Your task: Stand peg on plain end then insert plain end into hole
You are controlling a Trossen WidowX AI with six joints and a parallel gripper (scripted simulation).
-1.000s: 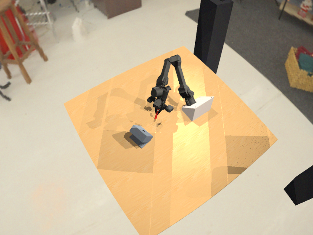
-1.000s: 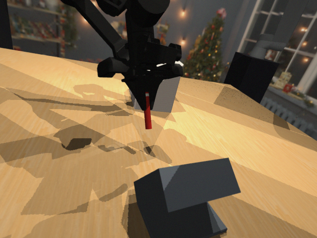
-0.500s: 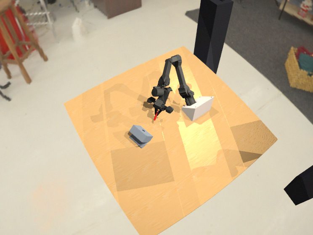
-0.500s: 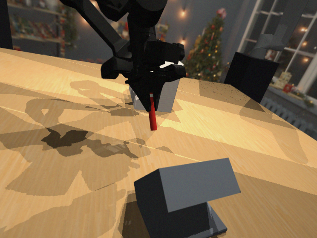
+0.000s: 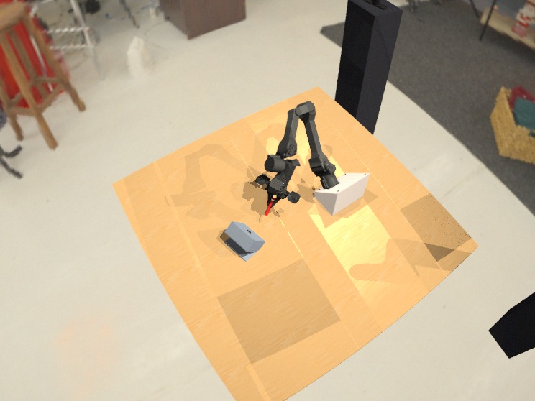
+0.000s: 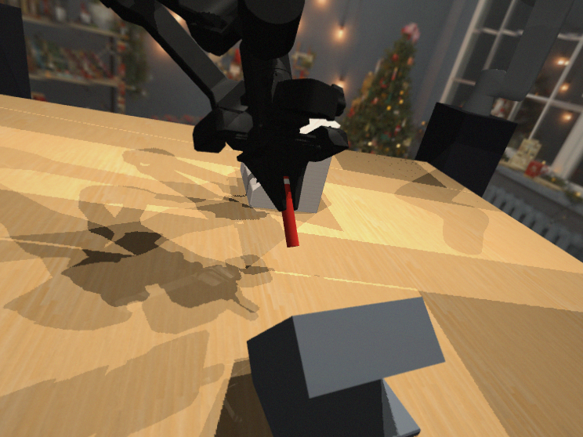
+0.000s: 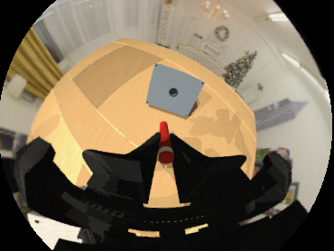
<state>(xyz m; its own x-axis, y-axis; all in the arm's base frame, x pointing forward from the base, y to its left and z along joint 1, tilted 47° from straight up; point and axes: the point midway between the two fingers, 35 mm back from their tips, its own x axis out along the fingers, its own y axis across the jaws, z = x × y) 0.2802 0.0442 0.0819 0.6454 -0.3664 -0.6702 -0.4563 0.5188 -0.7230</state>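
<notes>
Right now my gripper tip is 140 mm short of the grey sloped panel, 40 mm to the right of it and 70 mm above it. The rest, counted from my gripper tip: red peg 10 mm behind, 10 mm above.
</notes>
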